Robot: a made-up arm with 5 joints.
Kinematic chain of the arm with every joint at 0, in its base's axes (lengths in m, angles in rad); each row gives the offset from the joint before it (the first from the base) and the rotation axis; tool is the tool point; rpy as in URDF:
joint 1: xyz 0.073 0 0.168 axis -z
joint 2: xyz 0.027 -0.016 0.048 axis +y
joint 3: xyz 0.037 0 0.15 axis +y
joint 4: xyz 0.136 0 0.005 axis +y
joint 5: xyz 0.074 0.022 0 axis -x
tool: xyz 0 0 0 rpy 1.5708 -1.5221 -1.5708
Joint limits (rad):
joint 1: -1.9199..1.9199
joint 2: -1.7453..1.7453
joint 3: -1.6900..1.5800
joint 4: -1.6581..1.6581
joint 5: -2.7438..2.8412
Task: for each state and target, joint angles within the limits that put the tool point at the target. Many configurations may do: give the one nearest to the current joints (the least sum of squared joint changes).
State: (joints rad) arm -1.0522 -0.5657 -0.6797 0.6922 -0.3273
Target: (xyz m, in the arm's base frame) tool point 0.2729 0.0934 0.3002
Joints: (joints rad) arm -0.4099 -0.0960 0.1583 1.0149 -0.3273
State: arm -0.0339 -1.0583 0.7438 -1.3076 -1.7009
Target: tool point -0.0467 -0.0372 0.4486
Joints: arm -0.3492 -1.4135 0.2444 -1.3114 -1.7009
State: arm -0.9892 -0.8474 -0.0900 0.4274 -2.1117
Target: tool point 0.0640 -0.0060 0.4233
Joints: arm -1.1760 -1.4957 0.2846 0.7922 -2.1117
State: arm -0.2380 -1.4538 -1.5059 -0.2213 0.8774
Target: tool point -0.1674 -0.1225 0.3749
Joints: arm -0.4935 -0.9638 -1.6900 -0.7110 0.8774
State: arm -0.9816 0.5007 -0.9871 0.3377 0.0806
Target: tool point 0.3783 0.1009 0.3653
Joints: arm -0.3005 0.4168 -0.7210 0.5555 0.0806
